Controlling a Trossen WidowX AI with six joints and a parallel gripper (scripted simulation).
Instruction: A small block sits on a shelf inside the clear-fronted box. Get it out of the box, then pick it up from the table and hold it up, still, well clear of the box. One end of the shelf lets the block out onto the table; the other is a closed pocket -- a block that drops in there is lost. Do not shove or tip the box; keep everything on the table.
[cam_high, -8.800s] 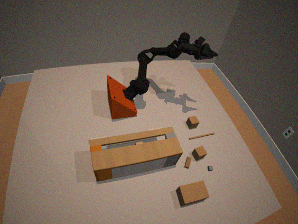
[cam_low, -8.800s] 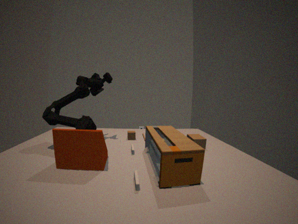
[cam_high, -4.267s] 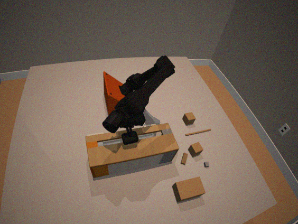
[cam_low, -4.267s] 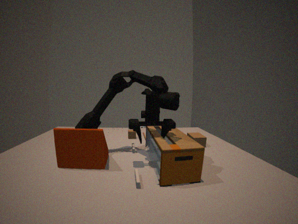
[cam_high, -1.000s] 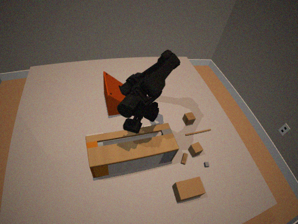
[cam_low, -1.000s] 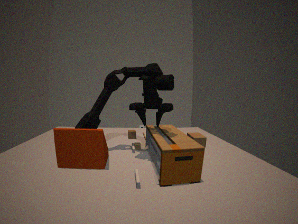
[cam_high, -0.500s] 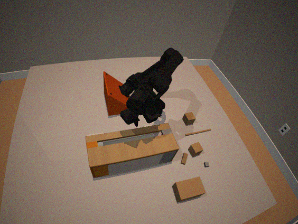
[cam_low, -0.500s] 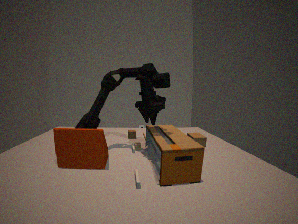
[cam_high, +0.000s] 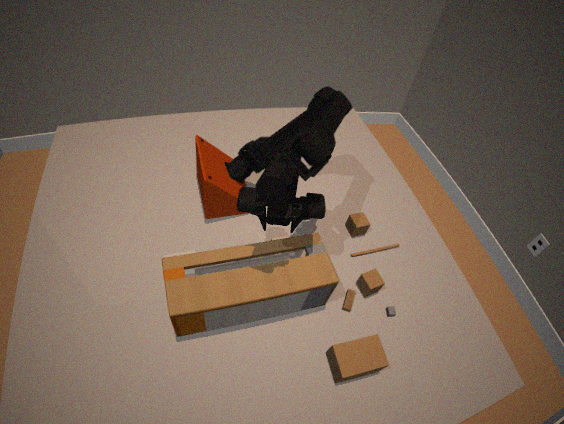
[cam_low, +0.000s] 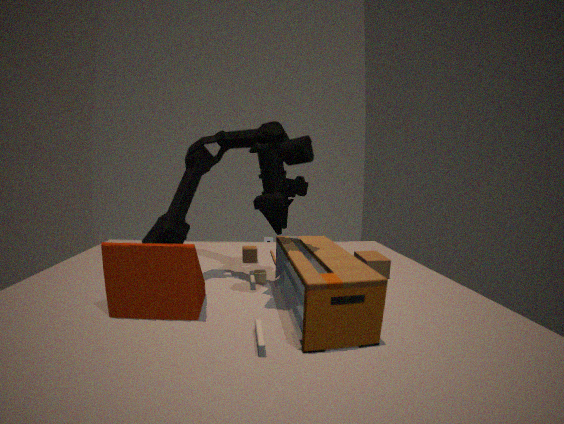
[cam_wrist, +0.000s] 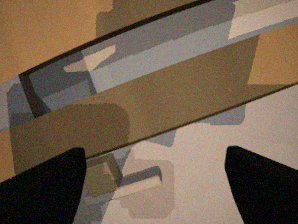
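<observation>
The tan cube lies 150 mm below my gripper tip, 90 mm to the left of it and 40 mm behind it. Also, from my gripper tip: thin stick (330 mm to the left, 160 mm below, 60 mm ahead); then grey cube (250 mm to the left, 250 mm ahead, 160 mm below); then tan block (320 mm ahead, 130 mm below, 80 mm to the left).
</observation>
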